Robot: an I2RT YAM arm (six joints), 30 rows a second.
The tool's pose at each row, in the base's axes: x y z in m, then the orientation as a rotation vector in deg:
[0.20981, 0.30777, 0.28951, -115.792, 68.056, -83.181]
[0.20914, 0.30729, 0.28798, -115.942, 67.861, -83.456]
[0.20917, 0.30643, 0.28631, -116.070, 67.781, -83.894]
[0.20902, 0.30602, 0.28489, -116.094, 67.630, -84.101]
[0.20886, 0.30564, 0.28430, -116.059, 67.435, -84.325]
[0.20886, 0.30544, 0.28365, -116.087, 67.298, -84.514]
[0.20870, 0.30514, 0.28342, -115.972, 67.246, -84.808]
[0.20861, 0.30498, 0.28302, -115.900, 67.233, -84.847]
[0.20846, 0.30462, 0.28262, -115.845, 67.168, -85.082]
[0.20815, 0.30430, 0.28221, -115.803, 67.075, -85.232]
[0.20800, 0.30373, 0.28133, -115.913, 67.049, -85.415]
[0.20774, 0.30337, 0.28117, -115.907, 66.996, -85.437]
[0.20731, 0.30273, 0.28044, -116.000, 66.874, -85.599]
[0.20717, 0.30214, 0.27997, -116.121, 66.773, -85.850]
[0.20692, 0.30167, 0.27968, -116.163, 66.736, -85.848]
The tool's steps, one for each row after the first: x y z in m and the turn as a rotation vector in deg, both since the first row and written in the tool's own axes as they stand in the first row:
[-0.00058, 0.00164, 0.00007, 0.026, 0.123, -0.260]
[-0.00085, 0.00330, 0.00090, -0.015, 0.397, -0.531]
[-0.00136, 0.00461, 0.00138, 0.059, 0.497, -0.672]
[-0.00142, 0.00531, 0.00153, 0.196, 0.602, -0.796]
[-0.00164, 0.00589, 0.00182, 0.259, 0.693, -0.929]
[-0.00155, 0.00629, 0.00181, 0.350, 0.897, -0.984]
[-0.00166, 0.00670, 0.00192, 0.400, 0.928, -0.957]
[-0.00162, 0.00725, 0.00200, 0.465, 1.080, -1.032]
[-0.00163, 0.00785, 0.00193, 0.543, 1.164, -1.092]
[-0.00170, 0.00887, 0.00223, 0.485, 1.275, -1.239]
[-0.00153, 0.00929, 0.00212, 0.522, 1.276, -1.260]
[-0.00149, 0.01035, 0.00212, 0.536, 1.346, -1.419]
[-0.00130, 0.01108, 0.00227, 0.516, 1.483, -1.622]
[-0.00112, 0.01166, 0.00224, 0.514, 1.466, -1.660]

